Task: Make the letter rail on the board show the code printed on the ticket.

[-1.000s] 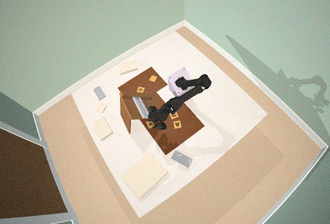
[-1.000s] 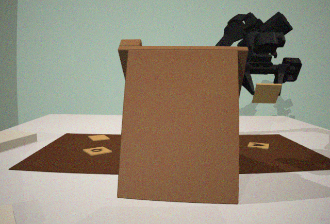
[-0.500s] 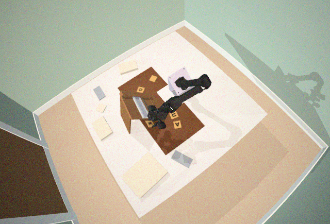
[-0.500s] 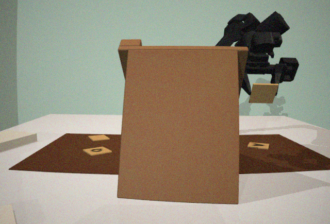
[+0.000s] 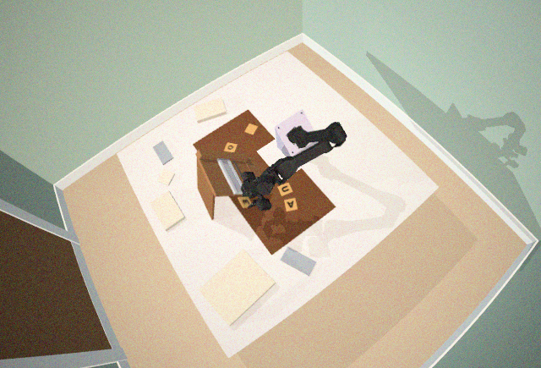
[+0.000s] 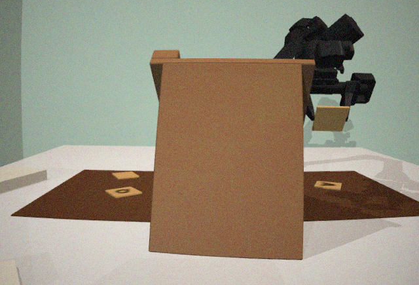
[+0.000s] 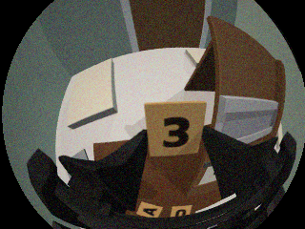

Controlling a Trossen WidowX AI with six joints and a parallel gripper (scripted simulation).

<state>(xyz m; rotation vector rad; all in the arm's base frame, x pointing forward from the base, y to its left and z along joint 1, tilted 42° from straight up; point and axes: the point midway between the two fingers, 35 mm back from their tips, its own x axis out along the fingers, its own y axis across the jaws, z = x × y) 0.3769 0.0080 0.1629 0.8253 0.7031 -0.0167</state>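
My gripper tip is 9 cm past the white ticket, 8 cm to the left of it and 8 cm above it. Also, from my gripper tip: brown mat (21 cm behind, 14 cm to the right, 17 cm below).
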